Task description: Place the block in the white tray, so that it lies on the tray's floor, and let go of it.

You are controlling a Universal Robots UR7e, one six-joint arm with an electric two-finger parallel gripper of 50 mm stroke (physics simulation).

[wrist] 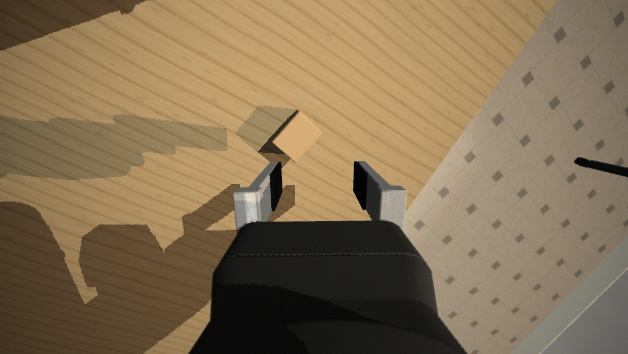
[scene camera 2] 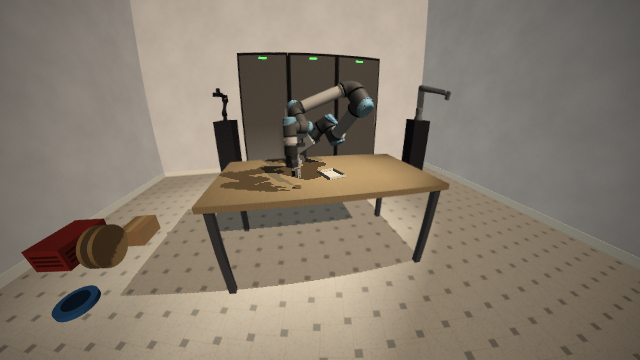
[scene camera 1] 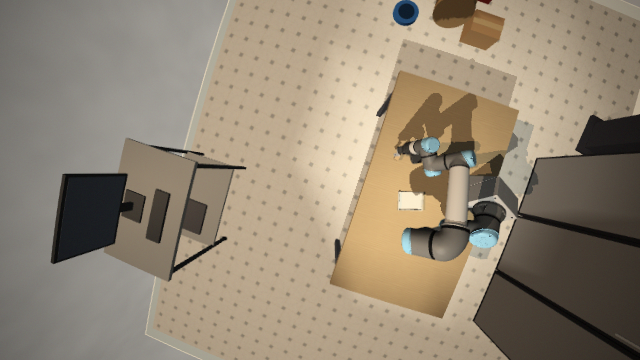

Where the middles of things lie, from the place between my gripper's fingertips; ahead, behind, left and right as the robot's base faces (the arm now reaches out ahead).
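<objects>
Relative to the tan wooden block (wrist: 298,134), my hand is 2 cm past it, 1 cm to the right of it and 7 cm above it.
</objects>
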